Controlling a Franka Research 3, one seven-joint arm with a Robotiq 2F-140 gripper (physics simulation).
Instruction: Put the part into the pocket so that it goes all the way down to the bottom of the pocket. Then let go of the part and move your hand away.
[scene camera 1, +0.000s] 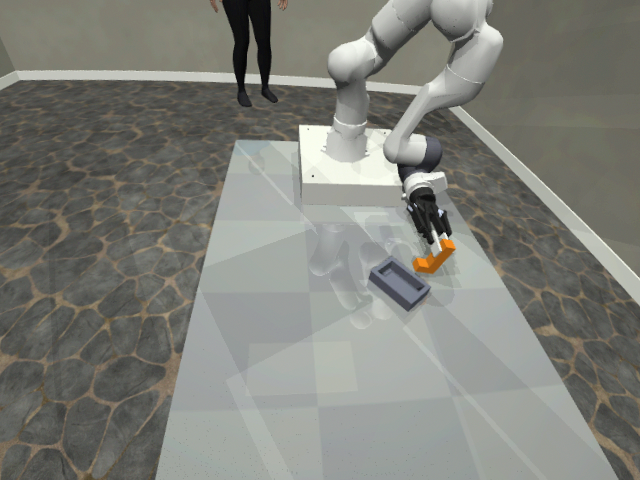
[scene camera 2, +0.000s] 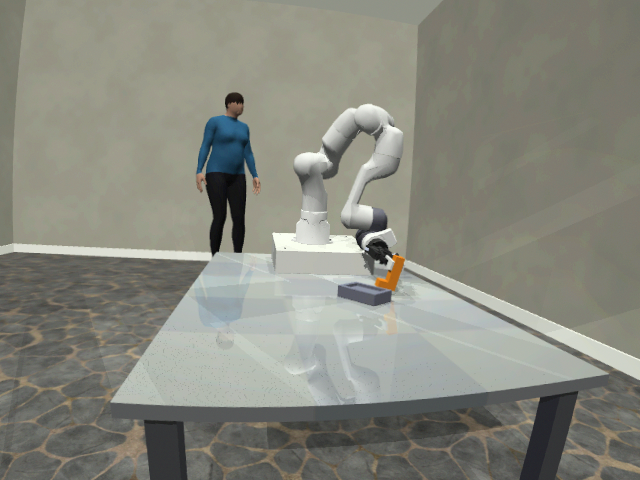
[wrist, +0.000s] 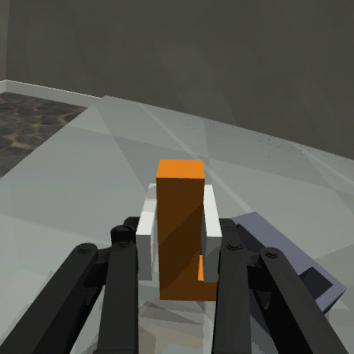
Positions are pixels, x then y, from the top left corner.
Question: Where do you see a grey block with pocket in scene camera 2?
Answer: At 371, 295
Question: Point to the gripper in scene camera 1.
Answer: At 443, 255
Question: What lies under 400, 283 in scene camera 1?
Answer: A grey block with pocket.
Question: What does the gripper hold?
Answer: An orange L-shaped part.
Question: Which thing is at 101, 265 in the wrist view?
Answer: The gripper.
